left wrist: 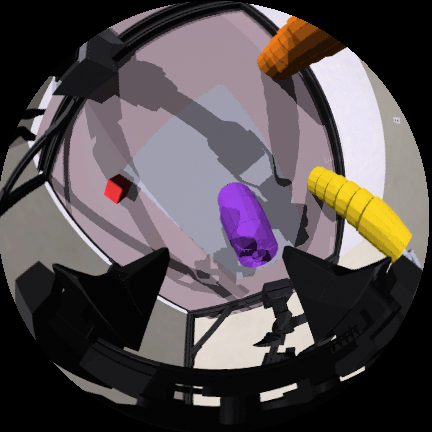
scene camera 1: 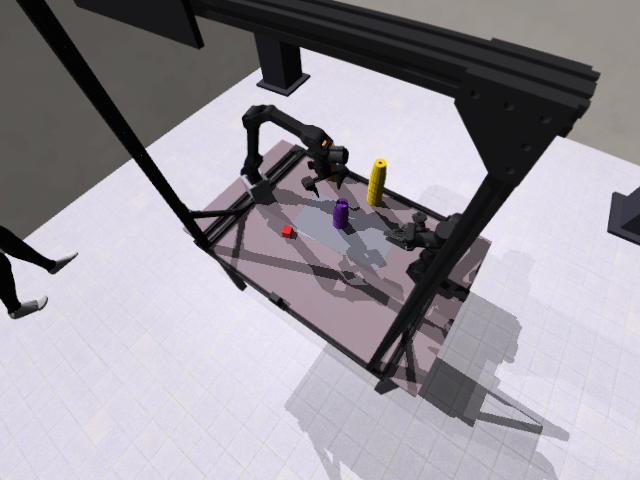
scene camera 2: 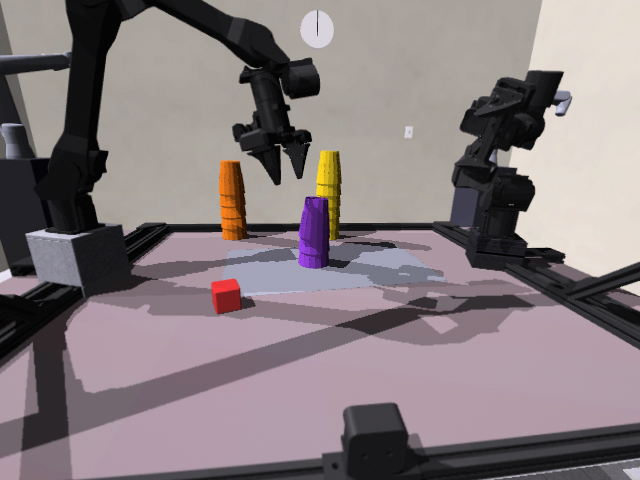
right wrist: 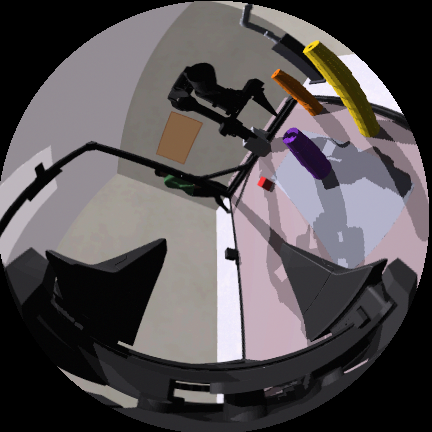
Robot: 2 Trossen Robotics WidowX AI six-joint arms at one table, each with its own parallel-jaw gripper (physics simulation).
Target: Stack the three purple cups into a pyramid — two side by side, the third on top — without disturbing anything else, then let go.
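Places are measured from the left arm's base along level axes (x left, y back, z up), in metres.
Where they show: left gripper, between the fingertips: (left wrist: pixel 227 253) (scene camera 1: pixel 328 193) (scene camera 2: pixel 289 181) (right wrist: pixel 266 126); right gripper, between the fingertips: (left wrist: pixel 247 360) (scene camera 1: pixel 384 235) (scene camera 2: pixel 465 141) (right wrist: pixel 225 247); left arm's base, origin of its link: (scene camera 1: pixel 254 178) (scene camera 2: pixel 76 228); right arm's base, origin of its link: (left wrist: pixel 277 301) (scene camera 1: pixel 427 267) (scene camera 2: pixel 496 234).
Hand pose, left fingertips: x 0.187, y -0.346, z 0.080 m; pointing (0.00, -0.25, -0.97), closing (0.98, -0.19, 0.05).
Things, the pixels of their top centre, and the offset from my left fingertips. Level surfaces: height alone.
- grey-blue mat, height of its surface: dz -0.186 m
- yellow cup stack, centre of its top: (left wrist: pixel 392 233) (scene camera 1: pixel 379 167) dz +0.029, dx +0.244, dy -0.035 m
- orange stack, centre of its top: (scene camera 2: pixel 230 173) (right wrist: pixel 281 79) dz -0.004, dx +0.157, dy +0.222 m
- red cube, centre of its top: (scene camera 2: pixel 225 284) (left wrist: pixel 111 191) (right wrist: pixel 260 180) (scene camera 1: pixel 286 229) dz -0.146, dx -0.200, dy +0.045 m
The purple cups (scene camera 1: pixel 340 214) (scene camera 2: pixel 314 232) (left wrist: pixel 245 225) (right wrist: pixel 307 152) stand nested in one upright stack, narrow end up, on the grey-blue mat (scene camera 1: pixel 315 222) (scene camera 2: pixel 258 281) (left wrist: pixel 185 190) (right wrist: pixel 370 215). The stack's outline is uneven in scene camera 2, and its top looks jagged in the left wrist view. My left gripper (scene camera 1: pixel 328 191) (scene camera 2: pixel 288 180) (left wrist: pixel 227 253) is open and empty, tilted downward, above and a little left of the stack in scene camera 2, not touching it. My right gripper (scene camera 1: pixel 390 236) (right wrist: pixel 225 247) is open and empty, held up at the right, away from the cups.
A yellow cup stack (scene camera 1: pixel 376 183) (scene camera 2: pixel 329 170) (left wrist: pixel 360 207) (right wrist: pixel 345 90) stands behind the purple one in scene camera 2. An orange stack (scene camera 2: pixel 232 201) (left wrist: pixel 300 50) (right wrist: pixel 297 92) stands at the back left there. A red cube (scene camera 1: pixel 286 231) (scene camera 2: pixel 225 296) (left wrist: pixel 116 190) (right wrist: pixel 265 183) lies beside the mat.
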